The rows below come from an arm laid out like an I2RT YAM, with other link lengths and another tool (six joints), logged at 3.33 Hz.
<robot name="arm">
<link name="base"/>
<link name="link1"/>
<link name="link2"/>
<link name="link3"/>
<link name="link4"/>
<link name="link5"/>
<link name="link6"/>
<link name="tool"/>
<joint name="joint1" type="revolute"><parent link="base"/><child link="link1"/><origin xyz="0 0 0.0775" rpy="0 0 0"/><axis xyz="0 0 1"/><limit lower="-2.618" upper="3.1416"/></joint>
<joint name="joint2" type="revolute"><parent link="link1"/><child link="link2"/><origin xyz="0.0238 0.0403 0.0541" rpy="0 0 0"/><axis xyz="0 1 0"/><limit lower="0" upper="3.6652"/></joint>
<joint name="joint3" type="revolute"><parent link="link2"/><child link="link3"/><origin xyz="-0.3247 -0.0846 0" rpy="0 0 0"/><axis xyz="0 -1 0"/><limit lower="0" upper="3.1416"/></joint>
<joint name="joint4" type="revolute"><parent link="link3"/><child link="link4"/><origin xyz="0.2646 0.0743 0.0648" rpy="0 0 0"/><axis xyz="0 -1 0"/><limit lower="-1.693" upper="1.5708"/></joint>
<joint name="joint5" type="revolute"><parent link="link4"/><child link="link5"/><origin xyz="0.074 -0.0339 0.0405" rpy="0 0 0"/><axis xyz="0 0 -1"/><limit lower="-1.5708" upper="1.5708"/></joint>
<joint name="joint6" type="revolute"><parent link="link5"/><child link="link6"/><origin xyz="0.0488 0 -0.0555" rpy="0 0 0"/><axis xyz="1 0 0"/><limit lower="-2.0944" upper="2.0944"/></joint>
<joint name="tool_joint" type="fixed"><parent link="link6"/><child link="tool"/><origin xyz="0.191 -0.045 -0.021" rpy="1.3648 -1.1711 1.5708"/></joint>
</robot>
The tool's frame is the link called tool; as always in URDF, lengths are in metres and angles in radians.
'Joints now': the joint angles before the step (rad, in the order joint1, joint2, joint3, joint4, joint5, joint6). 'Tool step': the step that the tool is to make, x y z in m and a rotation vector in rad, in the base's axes. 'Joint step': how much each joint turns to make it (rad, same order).
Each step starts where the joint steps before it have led.
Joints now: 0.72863, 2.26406, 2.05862, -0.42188, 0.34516, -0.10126
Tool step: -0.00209, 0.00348, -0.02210, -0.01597, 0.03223, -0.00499
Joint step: 0.00613, 0.03381, 0.01069, -0.01674, 0.00305, 0.01532
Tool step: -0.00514, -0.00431, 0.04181, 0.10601, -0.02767, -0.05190
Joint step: 0.00002, -0.06271, 0.00614, -0.00623, 0.00608, 0.08432
